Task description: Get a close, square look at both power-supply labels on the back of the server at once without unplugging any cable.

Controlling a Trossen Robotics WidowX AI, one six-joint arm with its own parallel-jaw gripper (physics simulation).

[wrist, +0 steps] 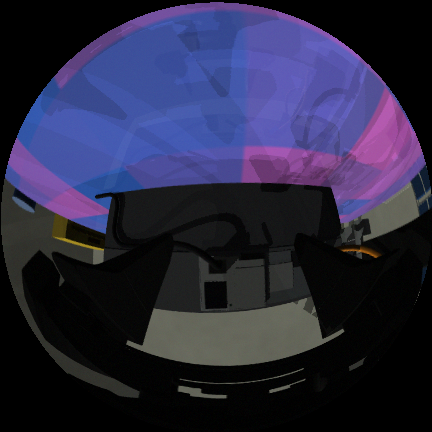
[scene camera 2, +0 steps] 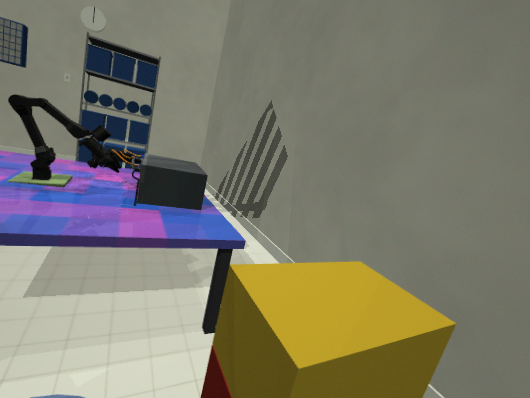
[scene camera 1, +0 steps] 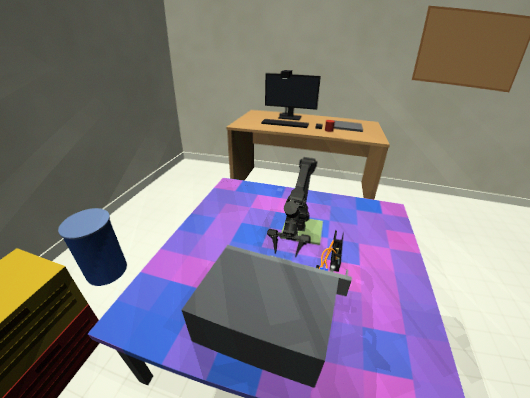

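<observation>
The grey server lies on the patterned table, its back towards the arm. My gripper is open and empty, close to the server's back. In the wrist view its two dark fingers stand left and right of grey panels on the back, partly covering it. A black cable curves across the dark back face. Orange cables loop out at one side, behind the right finger in the wrist view. I cannot make out either power-supply label.
A dark upright part stands beside the orange cables. The arm's base stands on a green pad on the table. A blue bin and yellow box stand beyond the table.
</observation>
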